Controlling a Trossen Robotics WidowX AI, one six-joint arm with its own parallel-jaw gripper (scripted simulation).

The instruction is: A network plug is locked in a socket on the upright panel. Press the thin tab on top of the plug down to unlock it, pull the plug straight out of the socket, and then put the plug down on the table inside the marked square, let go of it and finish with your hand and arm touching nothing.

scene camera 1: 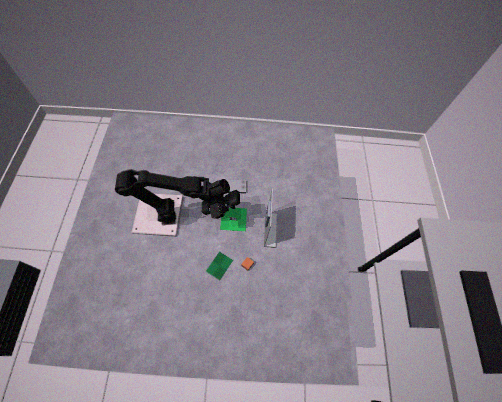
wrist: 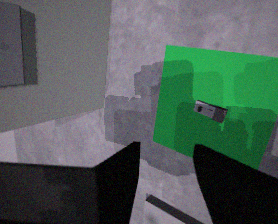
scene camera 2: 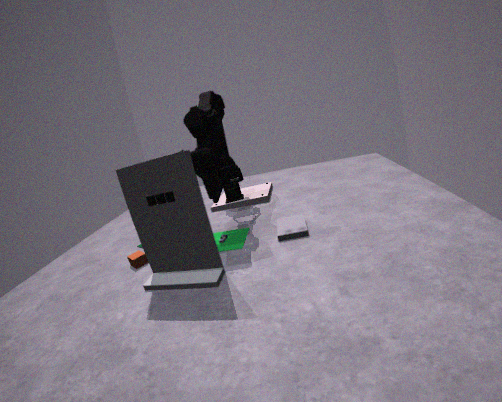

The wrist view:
my gripper
upright grey panel
bright green marked square
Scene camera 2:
my gripper
